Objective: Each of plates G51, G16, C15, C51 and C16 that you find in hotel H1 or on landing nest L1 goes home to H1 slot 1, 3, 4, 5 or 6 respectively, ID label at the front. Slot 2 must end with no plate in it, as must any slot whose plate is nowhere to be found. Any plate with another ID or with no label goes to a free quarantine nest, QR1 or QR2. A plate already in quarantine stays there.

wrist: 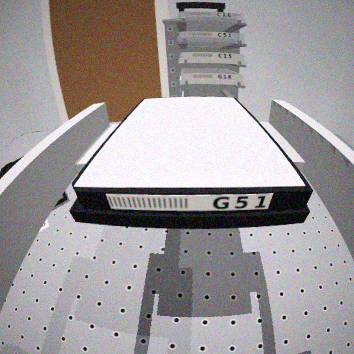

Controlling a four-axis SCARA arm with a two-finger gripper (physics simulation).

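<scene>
My gripper is shut on plate G51, a white-topped plate with a black rim, held level between the two fingers. Its label, a barcode with the ID G51, faces the camera. Hotel H1 stands behind at the top of the view, beyond the held plate. It holds, from top to bottom, plate C16, plate C51, plate C15 and plate G16, labels facing the camera. The held plate hides the lowest part of the hotel. Landing nest L1 and the quarantine nests cannot be identified.
A perforated deck lies below, with shadows on it. A brown panel with pale edges stands left of the hotel. A black bar shows at the hotel's top. Parts of a dark object show at the left, partly behind the left finger.
</scene>
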